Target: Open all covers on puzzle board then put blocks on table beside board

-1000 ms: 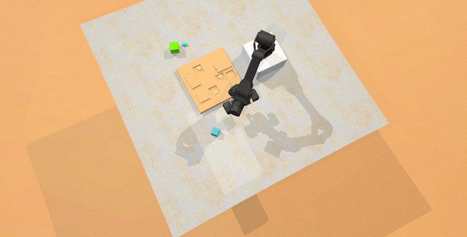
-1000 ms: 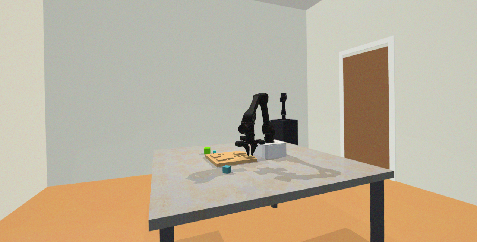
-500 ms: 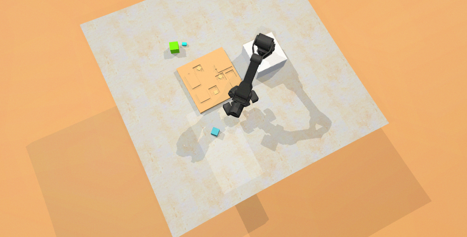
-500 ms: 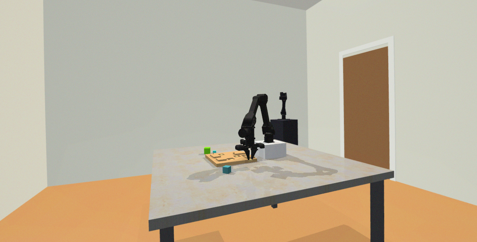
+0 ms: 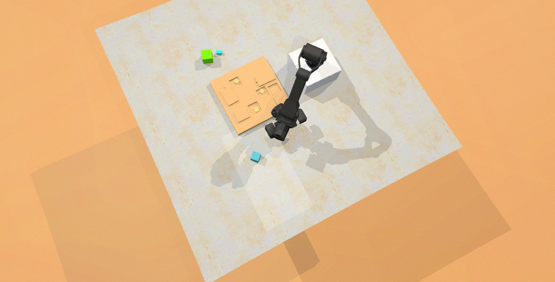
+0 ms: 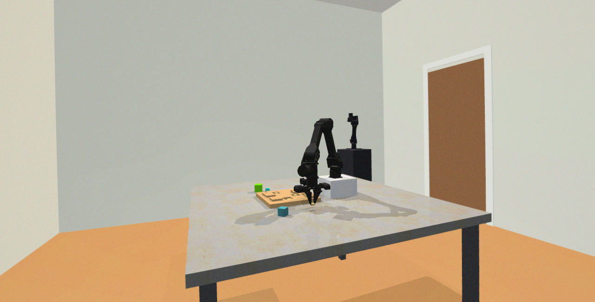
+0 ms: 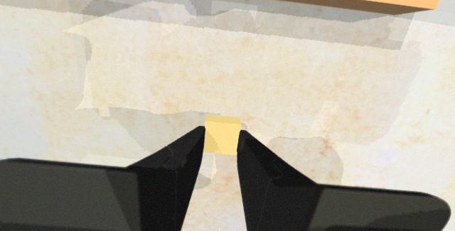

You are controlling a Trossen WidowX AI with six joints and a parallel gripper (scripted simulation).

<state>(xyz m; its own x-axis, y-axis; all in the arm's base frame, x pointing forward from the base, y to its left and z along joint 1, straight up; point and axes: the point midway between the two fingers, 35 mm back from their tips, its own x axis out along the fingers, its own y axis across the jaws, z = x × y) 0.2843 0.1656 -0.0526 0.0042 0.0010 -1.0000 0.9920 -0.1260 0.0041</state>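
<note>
The tan puzzle board is 21 cm to the right of my gripper tip and 3 cm ahead of it. Also, from my gripper tip: small cyan block: 50 cm to the right, 4 cm ahead, 1 cm below; then green cube: 51 cm to the right, 10 cm ahead, 1 cm above; then cyan cube: 19 cm ahead, 3 cm to the left.
</note>
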